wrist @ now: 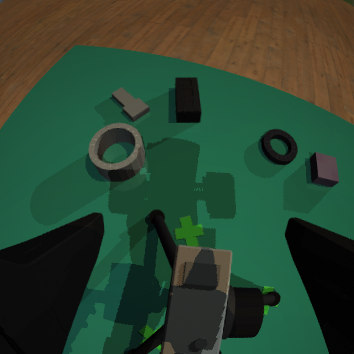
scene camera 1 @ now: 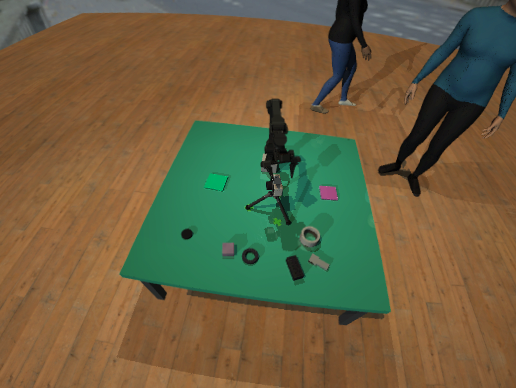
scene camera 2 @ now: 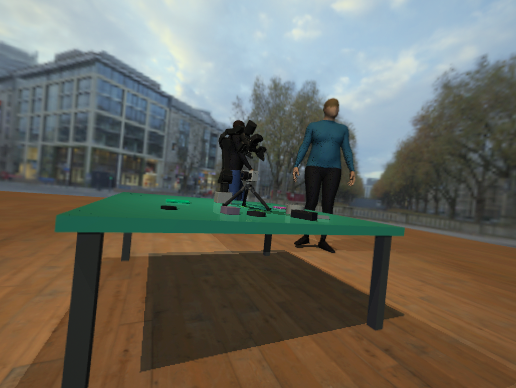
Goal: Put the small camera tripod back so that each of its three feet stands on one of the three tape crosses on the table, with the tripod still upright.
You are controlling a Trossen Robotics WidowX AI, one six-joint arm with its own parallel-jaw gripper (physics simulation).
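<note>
The small tripod, with a grey and beige camera on top, stands upright on the green table. In the wrist view, one foot is off to the left of a green tape cross, apart from it. The foot under the lens side is over a second cross. A third cross shows partly beside another leg; that leg's foot is hidden. My gripper is open and empty, its fingers above and on either side of the camera.
A grey ring, a black box, a grey piece, a black ring and a pinkish cube lie toward the front. A green square, magenta square and black disc lie farther out.
</note>
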